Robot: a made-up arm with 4 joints. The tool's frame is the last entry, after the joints.
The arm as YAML. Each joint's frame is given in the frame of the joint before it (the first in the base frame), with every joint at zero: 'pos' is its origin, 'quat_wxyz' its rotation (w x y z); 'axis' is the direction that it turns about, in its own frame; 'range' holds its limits. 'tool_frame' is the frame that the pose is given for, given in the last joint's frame.
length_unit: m
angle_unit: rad
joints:
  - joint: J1
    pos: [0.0, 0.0, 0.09]
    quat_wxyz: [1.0, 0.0, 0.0, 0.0]
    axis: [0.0, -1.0, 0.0]
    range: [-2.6, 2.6]
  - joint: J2
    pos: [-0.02, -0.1, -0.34]
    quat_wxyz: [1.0, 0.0, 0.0, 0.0]
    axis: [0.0, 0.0, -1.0]
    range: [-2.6, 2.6]
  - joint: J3
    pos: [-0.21, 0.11, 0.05]
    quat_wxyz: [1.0, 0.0, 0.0, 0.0]
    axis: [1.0, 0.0, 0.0]
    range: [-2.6, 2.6]
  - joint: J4
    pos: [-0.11, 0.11, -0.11]
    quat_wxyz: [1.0, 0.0, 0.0, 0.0]
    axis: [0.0, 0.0, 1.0]
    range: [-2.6, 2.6]
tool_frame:
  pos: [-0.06, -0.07, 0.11]
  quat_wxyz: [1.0, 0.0, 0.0, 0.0]
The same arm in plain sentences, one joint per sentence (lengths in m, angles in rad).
The arm has four revolute joints in a row. What follows holds with every joint at zero, and every direction is one of the base frame's. Joint 1 sits 0.0900 m along +z from the base frame's origin and turns about -y, from -2.6000 to 2.6000 rad. Joint 2 sits 0.0200 m along -x and 0.1000 m along -y and 0.3400 m along -z from joint 1 and turns about -z, from -2.6000 to 2.6000 rad. Joint 3 sits 0.2100 m along -x and 0.1100 m along +y and 0.0500 m along +z from joint 2 and turns about +x, from -2.6000 to 2.6000 rad. Joint 4 sits 0.1100 m along -x and 0.1100 m along +y and 0.1100 m along -z from joint 3 and turns about +z, from -2.6000 to 2.6000 rad. The tool frame, which is the frame that the pose is given for, sits 0.0600 m along -x and 0.0700 m along -y and 0.1100 m along +z from joint 4; its axes are parallel to the base frame's.
